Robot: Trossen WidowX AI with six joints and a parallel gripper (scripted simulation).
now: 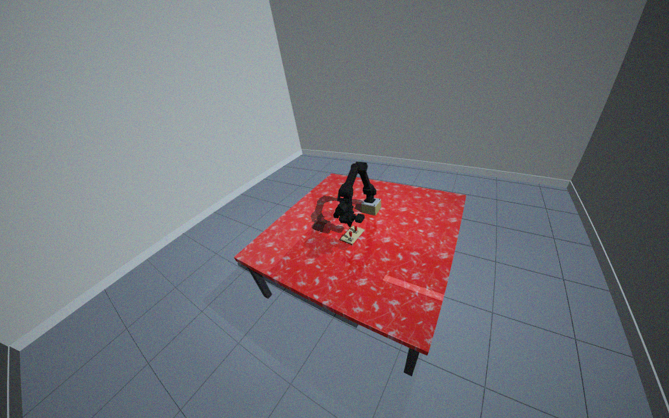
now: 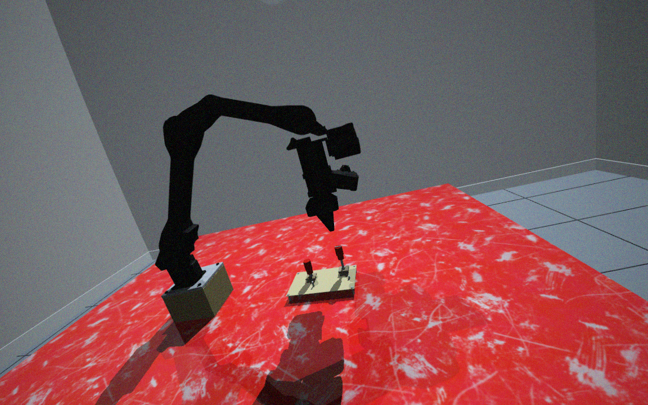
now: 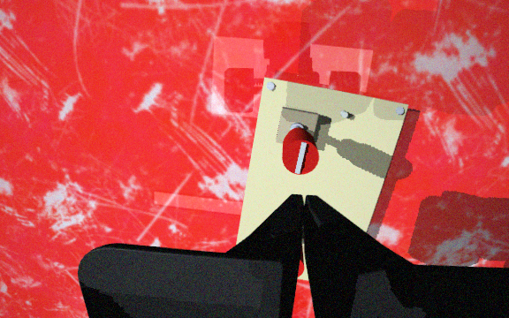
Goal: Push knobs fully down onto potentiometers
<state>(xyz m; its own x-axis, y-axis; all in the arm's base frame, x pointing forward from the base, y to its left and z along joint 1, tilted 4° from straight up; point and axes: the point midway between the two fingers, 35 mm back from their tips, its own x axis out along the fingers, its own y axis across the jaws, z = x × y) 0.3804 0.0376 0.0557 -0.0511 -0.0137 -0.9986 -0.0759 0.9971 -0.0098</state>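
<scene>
Right now my gripper tip is 60 mm above the knob.
</scene>
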